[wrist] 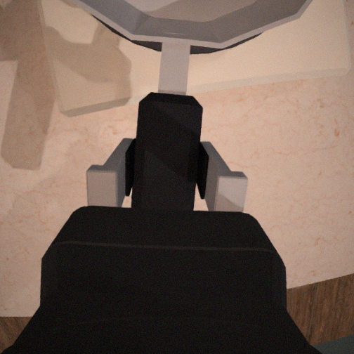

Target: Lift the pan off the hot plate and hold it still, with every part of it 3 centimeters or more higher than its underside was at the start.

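The grey metal pan (175, 29) shows in part at the top of the wrist view, with its faceted rim and wall. A light metal neck joins it to a black handle (169, 125) that points down toward the gripper. My gripper (165, 157) is shut on the black handle, with one dark pad against each side. Beneath the pan is the hot plate (285, 60), a cream slab; a dark edge shows just under the pan's rim. The pan's far side and the handle's lower end are hidden. I cannot tell any gap under the pan.
The pale, veined table top (300, 150) lies beneath the gripper and around the slab. Shadows fall across the slab and the table at the left. The table's front edge meets a brown wooden surface (325, 305) at the lower right.
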